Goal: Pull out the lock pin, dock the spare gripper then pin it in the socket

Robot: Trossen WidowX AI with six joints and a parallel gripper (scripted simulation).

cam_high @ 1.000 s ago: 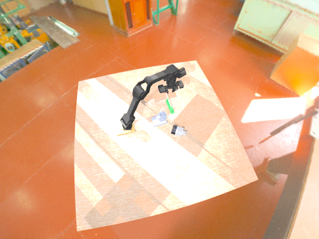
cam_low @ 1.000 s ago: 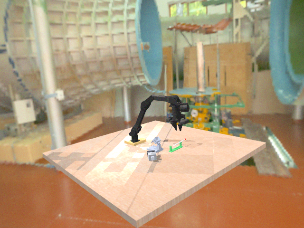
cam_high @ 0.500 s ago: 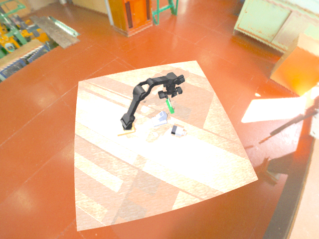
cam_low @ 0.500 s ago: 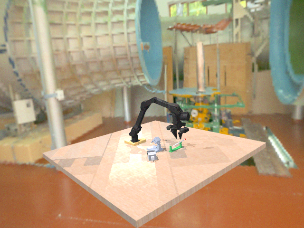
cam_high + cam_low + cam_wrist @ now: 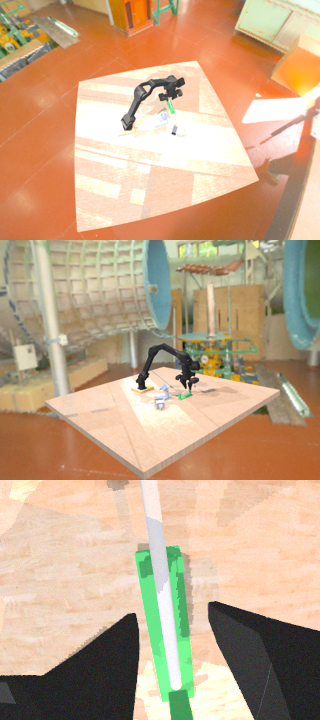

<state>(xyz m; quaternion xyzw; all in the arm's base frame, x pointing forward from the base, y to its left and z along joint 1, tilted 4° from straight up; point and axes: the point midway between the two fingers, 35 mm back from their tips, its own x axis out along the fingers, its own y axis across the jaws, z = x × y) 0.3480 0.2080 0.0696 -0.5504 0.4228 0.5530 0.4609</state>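
The green cradle is 4 cm to the right of my gripper tip, 3 cm below it and 1 cm ahead of it. From my gripper tip the other things lie so: spare gripper: 28 cm to the right, 4 cm ahead, 3 cm below; then grey mount: 16 cm to the right, 8 cm behind.
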